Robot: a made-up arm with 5 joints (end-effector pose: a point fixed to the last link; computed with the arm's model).
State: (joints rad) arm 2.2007 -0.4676 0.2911 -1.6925 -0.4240
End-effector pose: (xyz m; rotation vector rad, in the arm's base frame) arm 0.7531 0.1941 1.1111 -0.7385 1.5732 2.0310
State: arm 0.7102 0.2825 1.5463 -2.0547 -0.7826
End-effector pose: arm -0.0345 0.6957 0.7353 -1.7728 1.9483 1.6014
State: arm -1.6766 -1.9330 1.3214 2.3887 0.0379
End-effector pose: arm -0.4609 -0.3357 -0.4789 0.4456 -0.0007 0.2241
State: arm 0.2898 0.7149 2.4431 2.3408 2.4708
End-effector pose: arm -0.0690 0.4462 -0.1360 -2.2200 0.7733 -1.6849
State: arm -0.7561 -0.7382 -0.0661 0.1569 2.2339
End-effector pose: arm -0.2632 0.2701 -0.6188 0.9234 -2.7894 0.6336
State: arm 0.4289 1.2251 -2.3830 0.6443 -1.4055
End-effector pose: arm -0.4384 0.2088 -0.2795 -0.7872 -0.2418 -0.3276
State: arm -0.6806 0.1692 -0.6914 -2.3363 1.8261
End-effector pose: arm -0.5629 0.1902 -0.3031 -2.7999 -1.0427 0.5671
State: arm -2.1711 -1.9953 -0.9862 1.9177 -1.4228
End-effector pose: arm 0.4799 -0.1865 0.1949 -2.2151 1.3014 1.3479
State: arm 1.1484 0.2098 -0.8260 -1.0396 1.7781
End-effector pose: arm -0.5136 0.1109 0.3967 -0.7583 -1.1920 1.0401
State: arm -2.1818 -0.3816 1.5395 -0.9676 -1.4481
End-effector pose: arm 0.1312 0.7265 -0.3573 -0.7028 0.6714 -1.1885
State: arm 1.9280 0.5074 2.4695 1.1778 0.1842
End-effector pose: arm 0.1677 0.2208 -0.1536 0.7813 -1.3825 1.5002
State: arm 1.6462 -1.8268 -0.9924 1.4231 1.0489
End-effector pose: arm -0.4258 -0.5242 1.1207 2.5060 0.8089 -1.3772
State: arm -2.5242 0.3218 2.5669 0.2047 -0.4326
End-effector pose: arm -0.2416 0.2147 0.2770 0.3222 0.4944 0.3417
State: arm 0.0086 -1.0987 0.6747 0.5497 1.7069
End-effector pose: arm -1.0798 -0.1231 -0.0335 0.7060 -0.7357 0.4653
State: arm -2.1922 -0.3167 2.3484 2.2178 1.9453
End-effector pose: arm 0.3984 0.6972 -0.0312 1.0060 -1.3093 -2.0254
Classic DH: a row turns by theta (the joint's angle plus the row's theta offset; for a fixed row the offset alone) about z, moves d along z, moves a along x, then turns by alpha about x. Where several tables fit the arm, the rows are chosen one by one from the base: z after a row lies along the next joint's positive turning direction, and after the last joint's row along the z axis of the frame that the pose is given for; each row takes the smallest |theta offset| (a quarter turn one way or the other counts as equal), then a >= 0, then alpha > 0; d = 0 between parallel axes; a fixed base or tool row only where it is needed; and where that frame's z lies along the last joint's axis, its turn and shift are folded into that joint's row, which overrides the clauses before.
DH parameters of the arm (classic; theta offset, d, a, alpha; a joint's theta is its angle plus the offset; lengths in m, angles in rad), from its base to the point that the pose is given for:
base (fixed): 0 0.1623 0 -1.5708
joint 1: 0 0.0204 -0.3259 -1.5708
joint 2: 0 0.1127 -0.1237 1.5708
joint 3: -1.5708 0.3856 0.0287 -1.5708
joint 4: 0 -0.257 0.0033 -1.5708
joint 5: 1.5708 -0.0211 0.3906 1.5708
tool (fixed): 3.1416 0.0087 0 0

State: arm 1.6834 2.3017 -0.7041 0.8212 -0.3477
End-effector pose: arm -0.4433 0.3375 -0.1433 -1.2684 0.3557 -1.1098
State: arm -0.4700 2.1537 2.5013 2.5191 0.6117
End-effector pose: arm -0.1831 -0.6444 0.1396 -0.8010 -0.6177 1.1996
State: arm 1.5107 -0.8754 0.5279 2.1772 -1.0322
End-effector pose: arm -0.0616 -0.3720 0.9328 -1.8507 -1.6443 0.5050
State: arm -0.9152 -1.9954 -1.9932 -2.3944 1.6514
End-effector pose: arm 0.1725 -0.2968 -0.3492 0.2803 2.3325 0.6062
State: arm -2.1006 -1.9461 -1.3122 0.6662 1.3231
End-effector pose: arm 0.9214 -0.1862 -0.3697 -0.8606 0.6870 -2.6287
